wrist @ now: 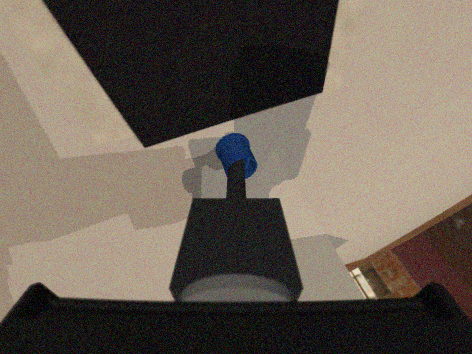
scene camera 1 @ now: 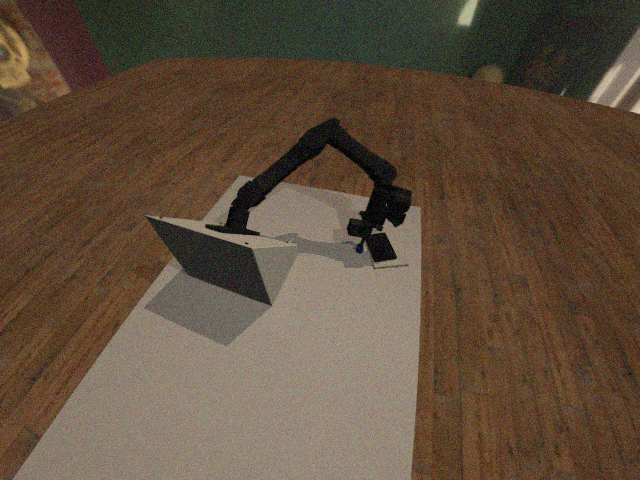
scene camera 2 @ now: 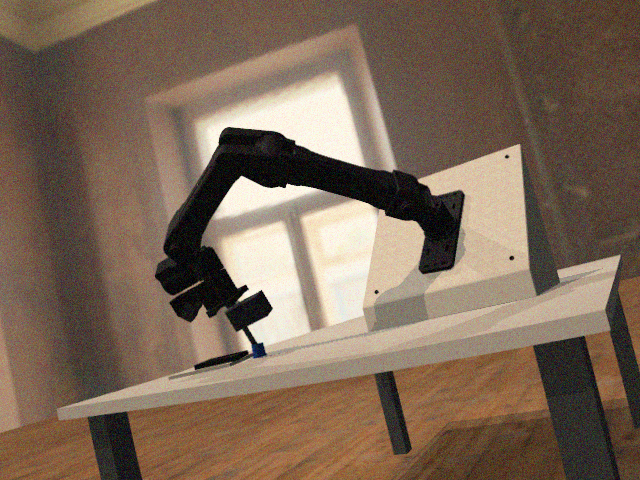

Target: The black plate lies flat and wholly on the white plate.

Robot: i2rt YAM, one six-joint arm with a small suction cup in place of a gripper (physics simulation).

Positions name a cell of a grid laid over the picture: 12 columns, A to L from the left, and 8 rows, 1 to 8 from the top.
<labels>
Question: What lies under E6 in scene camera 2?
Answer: My suction cup.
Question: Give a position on a white plate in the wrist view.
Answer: At B1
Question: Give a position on my suction cup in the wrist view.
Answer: F4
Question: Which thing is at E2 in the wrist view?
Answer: A black plate.
</labels>
